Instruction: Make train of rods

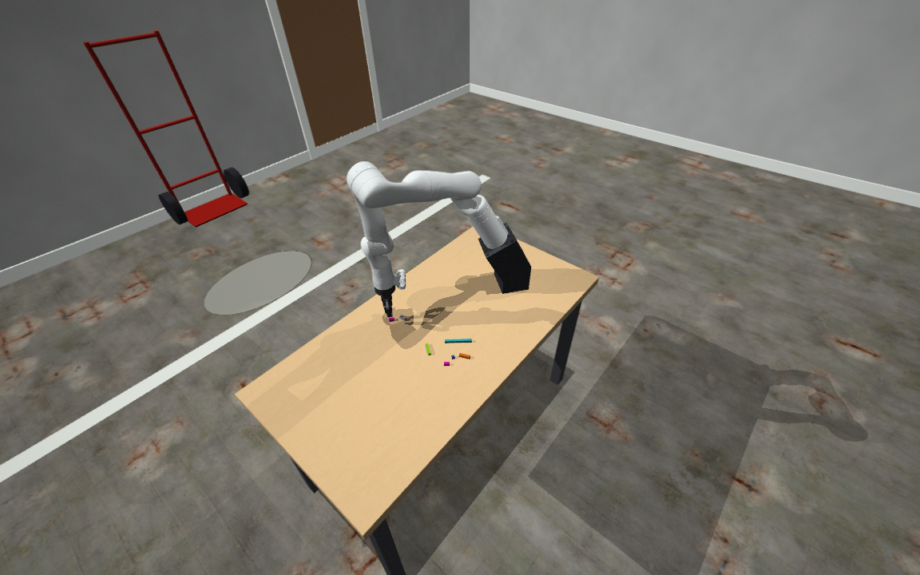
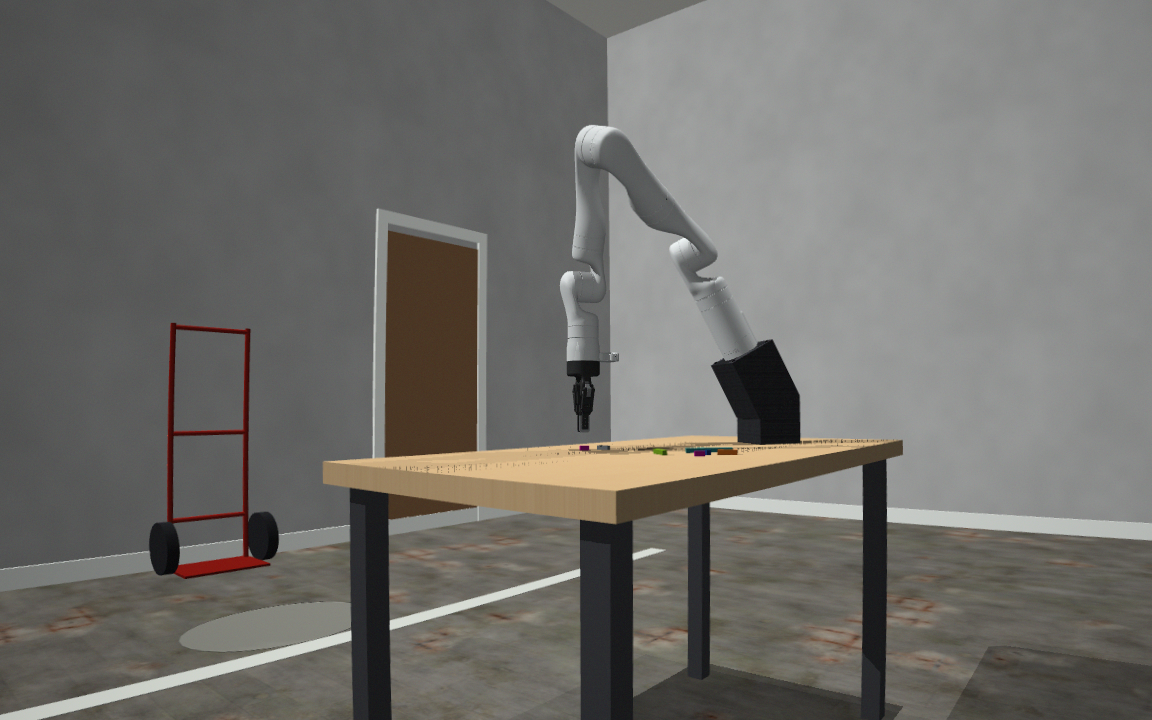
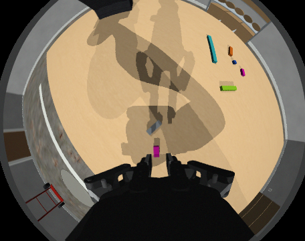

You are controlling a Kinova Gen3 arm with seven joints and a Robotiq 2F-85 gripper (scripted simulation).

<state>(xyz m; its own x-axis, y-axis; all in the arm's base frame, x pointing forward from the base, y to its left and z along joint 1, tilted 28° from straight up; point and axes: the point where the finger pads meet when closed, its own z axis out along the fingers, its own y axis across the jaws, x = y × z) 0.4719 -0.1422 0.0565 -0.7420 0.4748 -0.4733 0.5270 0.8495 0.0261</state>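
Now: the grey rod 5 cm below my hand, 4 cm behind it and 2 cm to the left of it. Also, from my hand: turquoise rod: 26 cm to the left, 11 cm behind, 5 cm below; lime rod: 21 cm to the left, 5 cm below; blue rod: 30 cm to the left, 5 cm below, 4 cm behind.
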